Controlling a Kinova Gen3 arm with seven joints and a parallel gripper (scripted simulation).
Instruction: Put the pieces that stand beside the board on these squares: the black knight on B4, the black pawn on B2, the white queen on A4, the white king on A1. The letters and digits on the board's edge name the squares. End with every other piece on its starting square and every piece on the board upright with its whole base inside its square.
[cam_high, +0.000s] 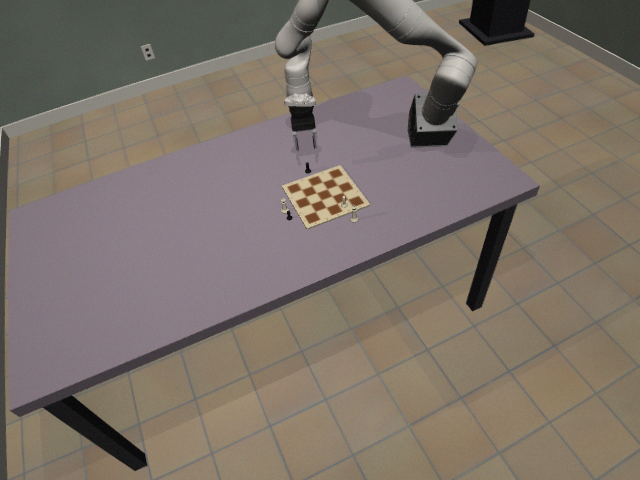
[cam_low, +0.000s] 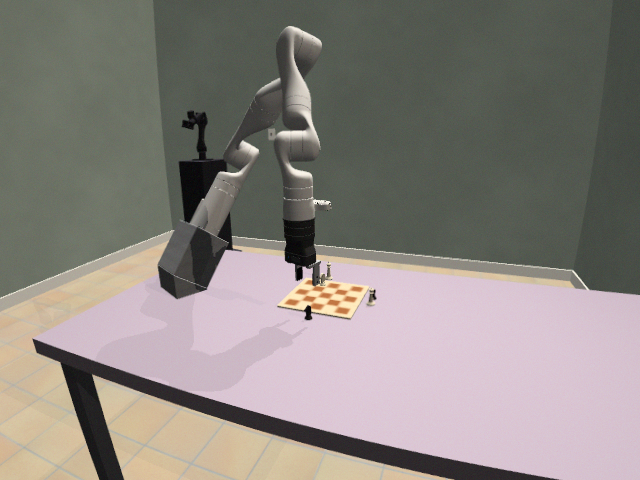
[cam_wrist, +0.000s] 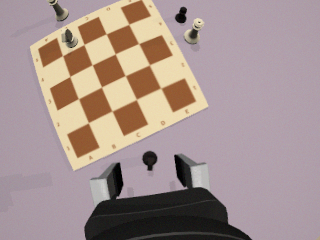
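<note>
The black knight is 110 mm below my hand. From my hand the other things lie so: black pawn 190 mm to the left, 110 mm below, 110 mm ahead; then chessboard 130 mm to the left, 120 mm below, 20 mm behind.
</note>
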